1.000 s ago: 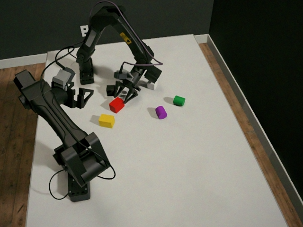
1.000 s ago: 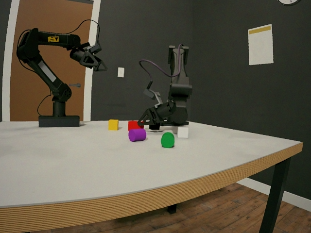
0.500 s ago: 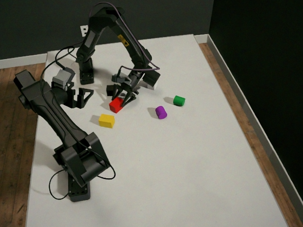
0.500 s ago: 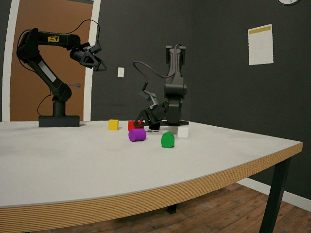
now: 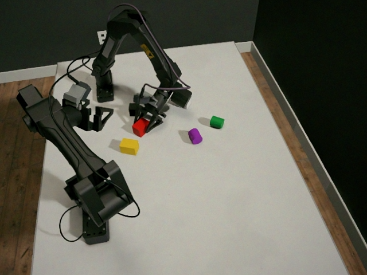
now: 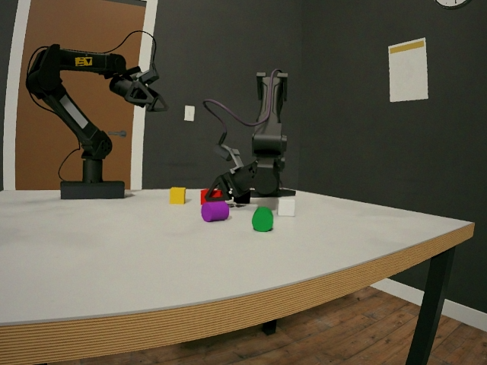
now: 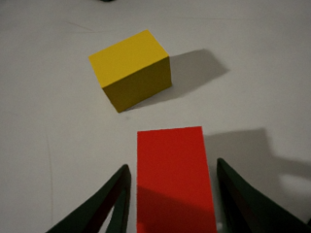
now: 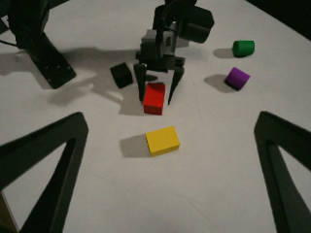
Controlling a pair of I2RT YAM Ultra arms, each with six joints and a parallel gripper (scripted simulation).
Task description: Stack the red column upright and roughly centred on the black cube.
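My left hand is right at the red column. The rest, counted from my left hand: purple cylinder 200 mm ahead, 70 mm to the right; then yellow block 90 mm to the right, 50 mm behind; then black cube 100 mm to the left, 20 mm behind.
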